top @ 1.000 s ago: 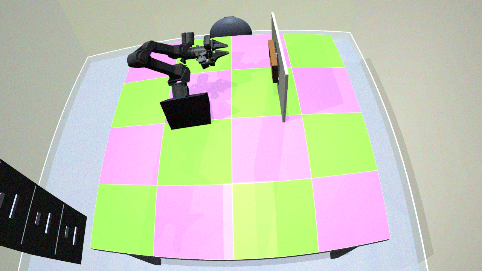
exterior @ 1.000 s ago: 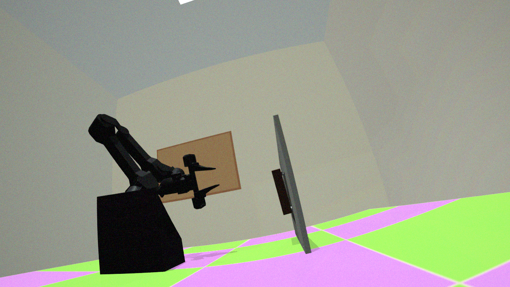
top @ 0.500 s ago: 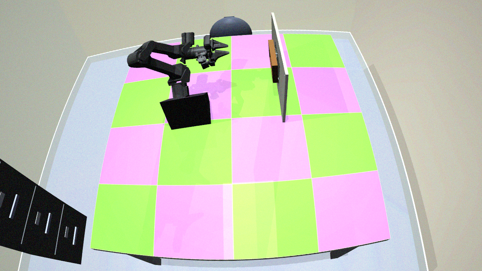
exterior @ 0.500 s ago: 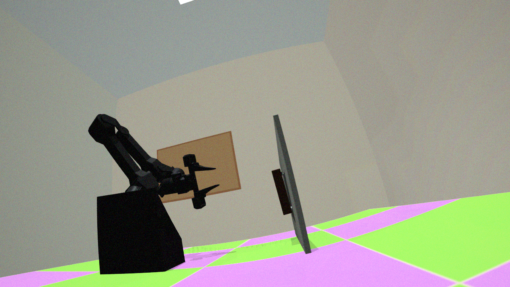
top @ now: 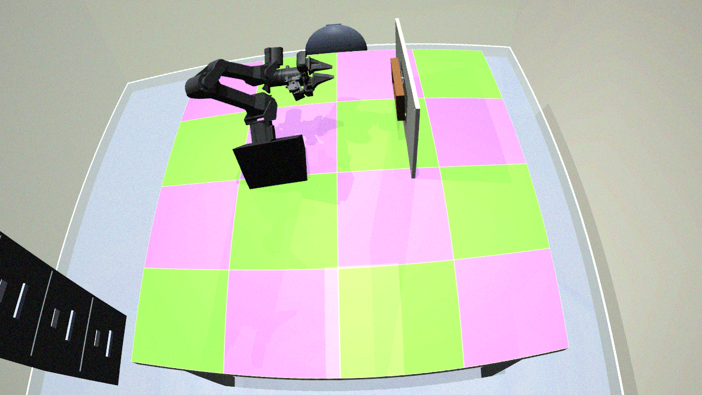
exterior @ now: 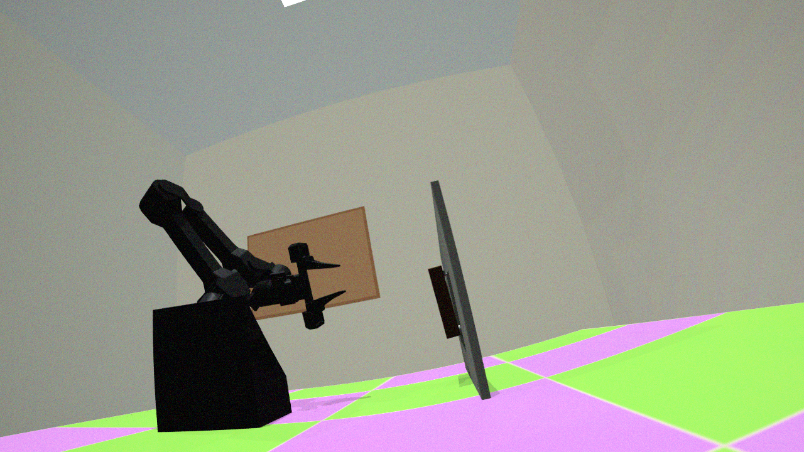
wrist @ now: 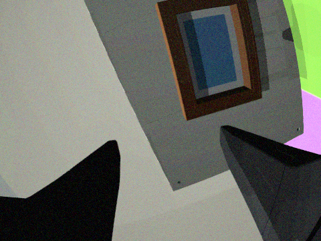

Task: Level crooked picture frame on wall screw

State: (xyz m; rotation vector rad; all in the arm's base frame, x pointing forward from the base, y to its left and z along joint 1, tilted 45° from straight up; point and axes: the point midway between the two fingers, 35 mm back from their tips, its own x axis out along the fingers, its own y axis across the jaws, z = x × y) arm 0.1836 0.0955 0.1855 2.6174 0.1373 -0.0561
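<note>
The picture frame is 210 mm ahead of my gripper tip, 90 mm below it and 10 mm to the left of it. From my gripper tip the other things lie so: wall panel 220 mm ahead, 100 mm below.
</note>
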